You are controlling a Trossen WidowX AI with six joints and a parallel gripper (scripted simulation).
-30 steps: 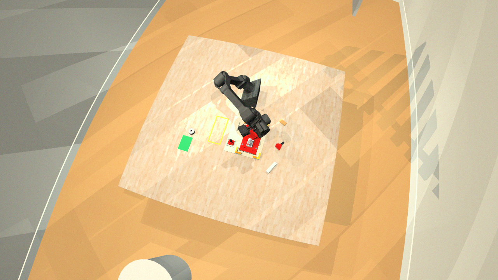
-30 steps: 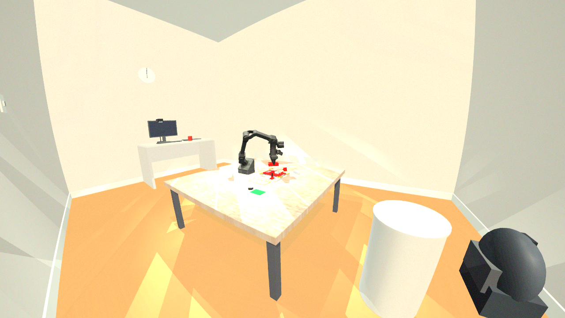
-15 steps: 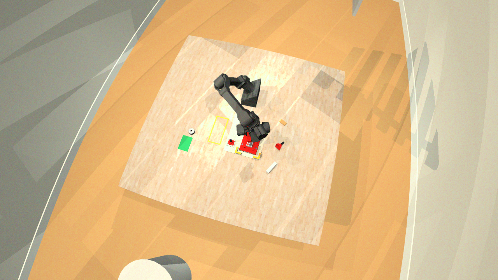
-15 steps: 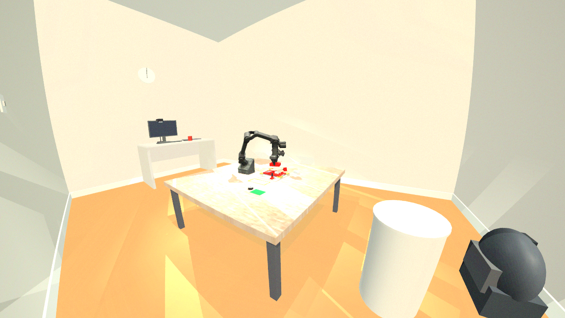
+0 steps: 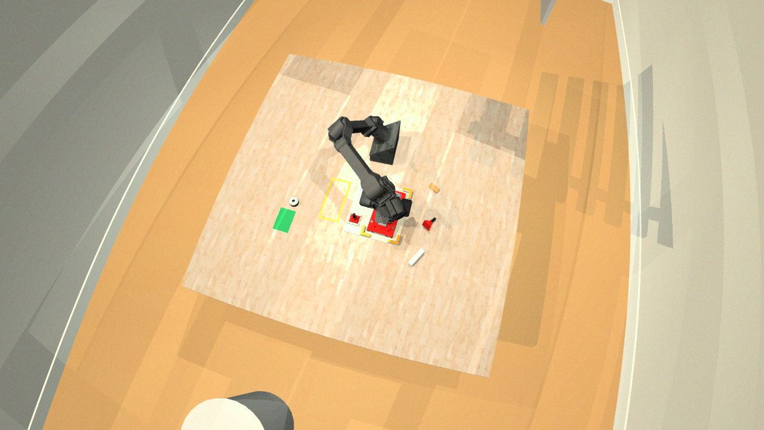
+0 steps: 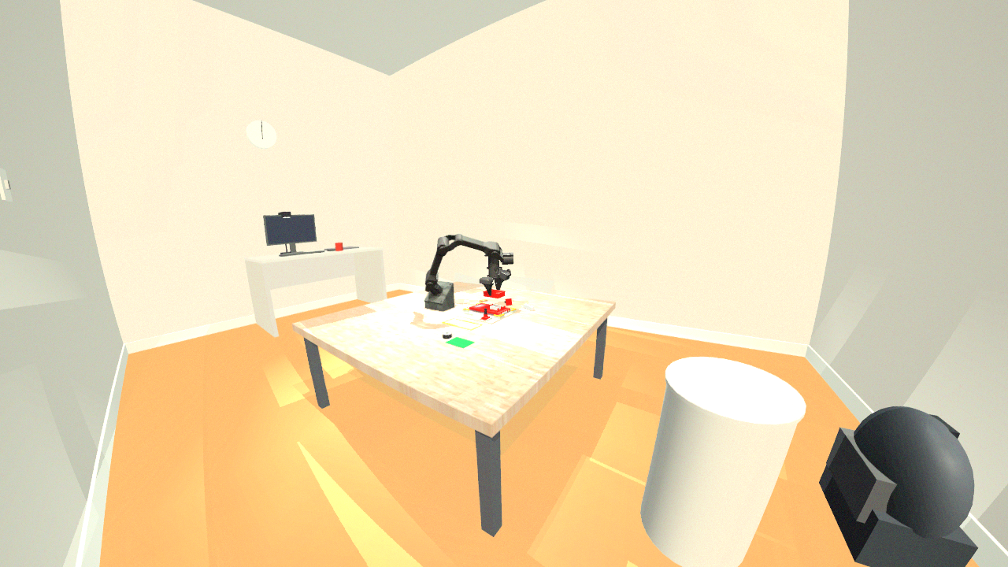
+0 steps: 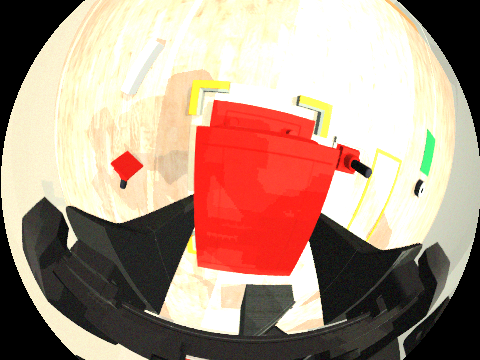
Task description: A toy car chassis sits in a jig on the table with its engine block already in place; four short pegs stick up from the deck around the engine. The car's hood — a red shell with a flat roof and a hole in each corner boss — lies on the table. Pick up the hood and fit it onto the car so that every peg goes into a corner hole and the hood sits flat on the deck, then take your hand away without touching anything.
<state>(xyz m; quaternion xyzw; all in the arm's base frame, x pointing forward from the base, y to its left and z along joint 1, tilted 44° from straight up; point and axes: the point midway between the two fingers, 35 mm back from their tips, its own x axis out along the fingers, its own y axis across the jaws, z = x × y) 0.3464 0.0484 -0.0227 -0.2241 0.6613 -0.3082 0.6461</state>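
Now: gripper tip 1 cm short of the white-labelled block and 8 cm above it. The rest, counted from my gripper tip: white bar 14 cm ahead, 15 cm to the left, 9 cm below; red hood 1 cm above; orange block 18 cm behind, 19 cm to the left, 10 cm below.
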